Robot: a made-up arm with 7 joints.
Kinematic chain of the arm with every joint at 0, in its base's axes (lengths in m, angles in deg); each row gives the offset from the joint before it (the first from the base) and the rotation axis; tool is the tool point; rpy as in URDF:
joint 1: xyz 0 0 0.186 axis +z
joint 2: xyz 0 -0.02 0.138 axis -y
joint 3: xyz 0 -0.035 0.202 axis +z
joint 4: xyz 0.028 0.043 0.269 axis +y
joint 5: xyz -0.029 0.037 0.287 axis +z
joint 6: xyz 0 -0.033 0.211 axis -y
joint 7: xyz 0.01 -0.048 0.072 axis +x
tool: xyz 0 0 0 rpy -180 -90 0
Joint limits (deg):
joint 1: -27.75..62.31
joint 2: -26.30..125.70
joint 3: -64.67..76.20
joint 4: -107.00..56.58
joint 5: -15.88..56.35
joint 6: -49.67..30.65
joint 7: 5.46..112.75
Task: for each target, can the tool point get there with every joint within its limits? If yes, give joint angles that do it. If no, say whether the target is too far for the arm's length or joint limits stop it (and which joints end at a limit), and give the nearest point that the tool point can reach.
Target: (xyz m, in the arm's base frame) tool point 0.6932 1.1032 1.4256
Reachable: no: too far | nearest point 0.4000 0.5967 1.0459 | short by 0.698 m
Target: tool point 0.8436 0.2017 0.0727
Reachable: no: joint limits stop it (at a limit: joint 1, joint 2, joint 4, joint 5, joint 6) | nearest point 0.3728 -0.1920 -0.0764 | short by 0.632 m
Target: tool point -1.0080 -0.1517 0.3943
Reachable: yes | joints 3.95 102.44 -4.93 29.35 16.77 20.47 69.89
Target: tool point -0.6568 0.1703 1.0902
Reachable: yes | joints -6.07 49.33 47.68 20.10 -3.13 -8.80 28.88
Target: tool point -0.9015 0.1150 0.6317
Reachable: yes | joints 5.49 59.06 -44.48 -42.95 45.65 -20.48 101.36
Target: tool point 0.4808 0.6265 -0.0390
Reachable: no: joint limits stop it (at a limit: joint 1, joint 2, joint 3, joint 5) | nearest point 0.1095 0.3990 -0.0017 | short by 0.437 m
